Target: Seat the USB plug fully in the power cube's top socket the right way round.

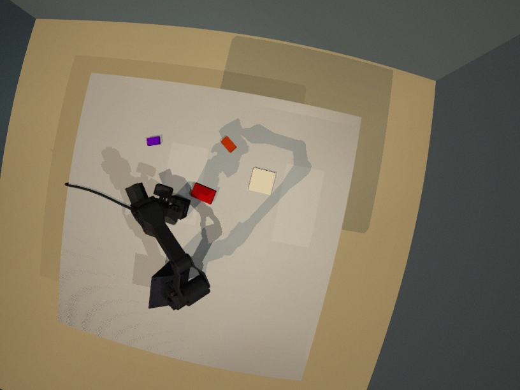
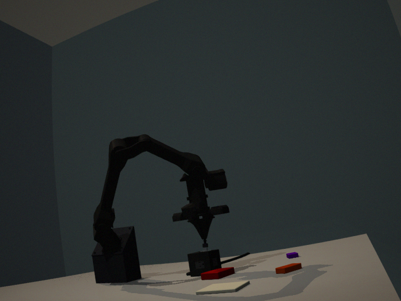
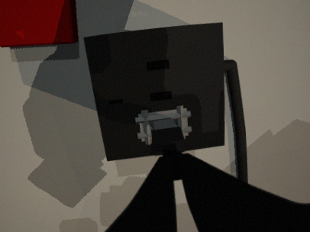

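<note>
The USB plug is 2 cm below my gripper tip. The rest, counted from my gripper tip: metal-framed socket 5 cm below; then red block 7 cm ahead, 11 cm to the right, 11 cm below; then purple block 26 cm ahead, 15 cm to the left, 11 cm below.
</note>
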